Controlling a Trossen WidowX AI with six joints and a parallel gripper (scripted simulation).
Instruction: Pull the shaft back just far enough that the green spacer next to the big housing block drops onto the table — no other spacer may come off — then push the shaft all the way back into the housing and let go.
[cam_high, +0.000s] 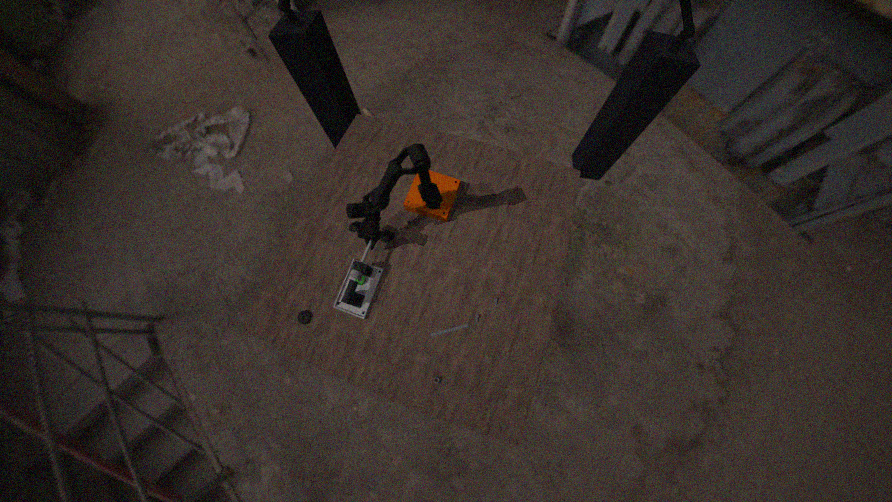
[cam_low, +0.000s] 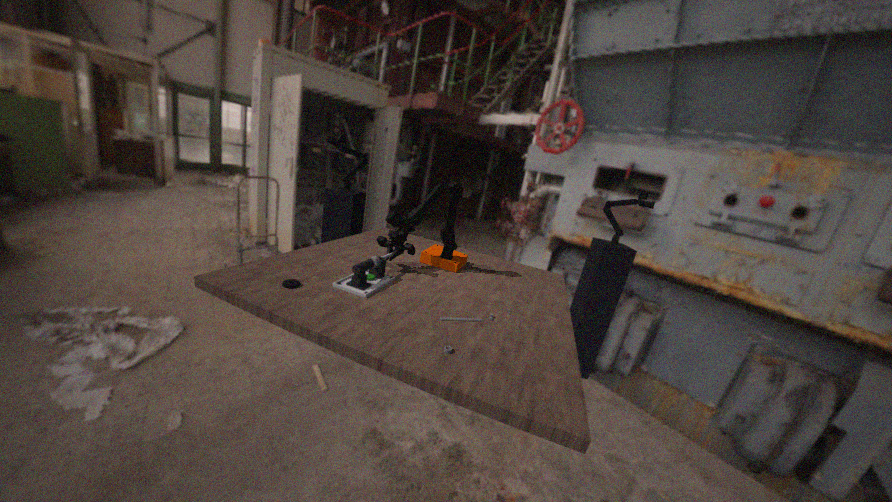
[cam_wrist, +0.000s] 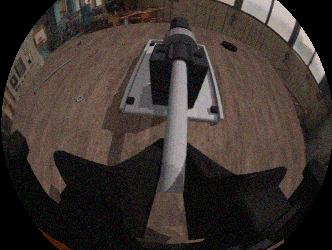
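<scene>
Right now the shaft is 50 mm ahead of my gripper tip, 20 mm above it and 10 mm to the right of it. Also, from my gripper tip: spacer: 130 mm ahead, 40 mm below, 30 mm to the right; nut: 490 mm ahead, 350 mm to the left, 50 mm below; black disc: 330 mm ahead, 260 mm to the right, 50 mm below.
</scene>
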